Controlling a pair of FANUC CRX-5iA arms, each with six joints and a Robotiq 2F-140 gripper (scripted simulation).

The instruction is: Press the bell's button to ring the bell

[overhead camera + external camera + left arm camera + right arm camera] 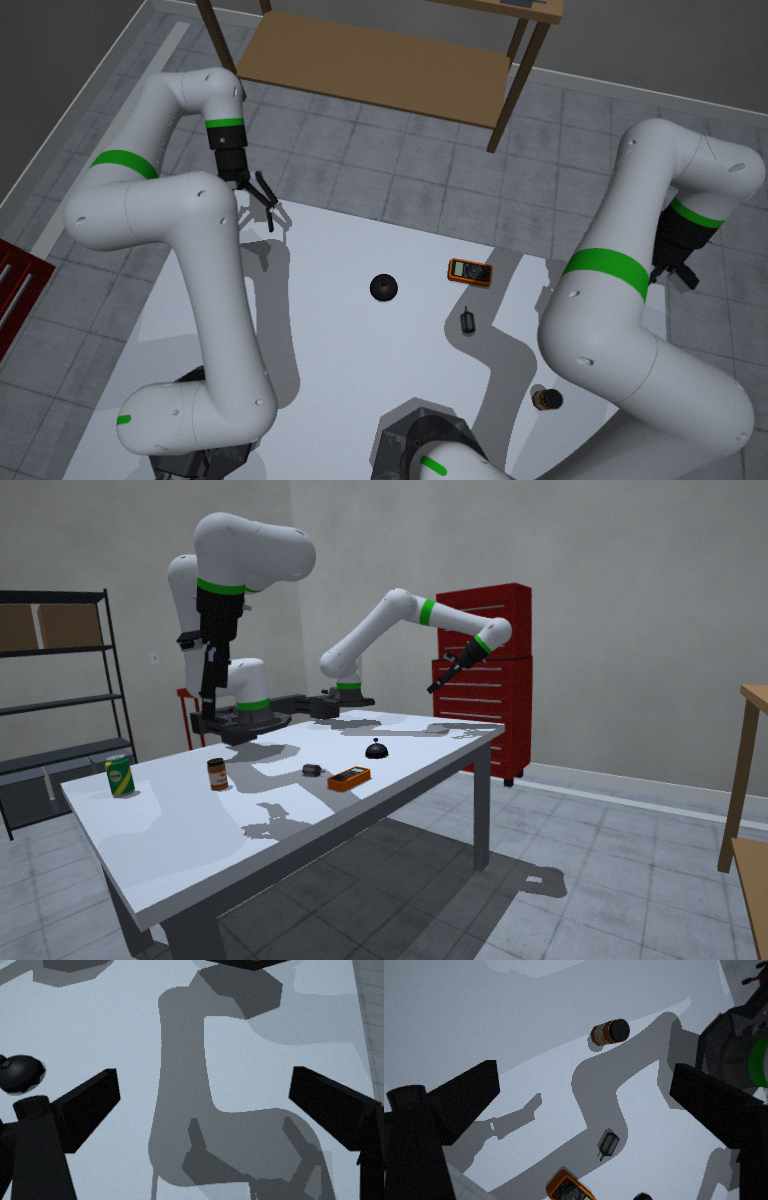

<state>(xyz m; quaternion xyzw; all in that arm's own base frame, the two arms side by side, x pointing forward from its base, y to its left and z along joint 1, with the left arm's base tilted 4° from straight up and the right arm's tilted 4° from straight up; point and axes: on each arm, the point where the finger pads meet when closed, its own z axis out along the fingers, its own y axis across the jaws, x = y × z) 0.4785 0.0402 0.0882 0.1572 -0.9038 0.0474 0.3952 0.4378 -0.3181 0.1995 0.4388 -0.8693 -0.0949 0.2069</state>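
Note:
Now: the bell button 39 cm to the right of my left hand, 14 cm below it and 3 cm behind it. Round my left hand: black dome bell (39 cm to the right, 16 cm below, 3 cm behind); orange multimeter (65 cm to the right, 18 cm below, 6 cm ahead); dark grey device (65 cm to the right, 18 cm below, 8 cm behind).

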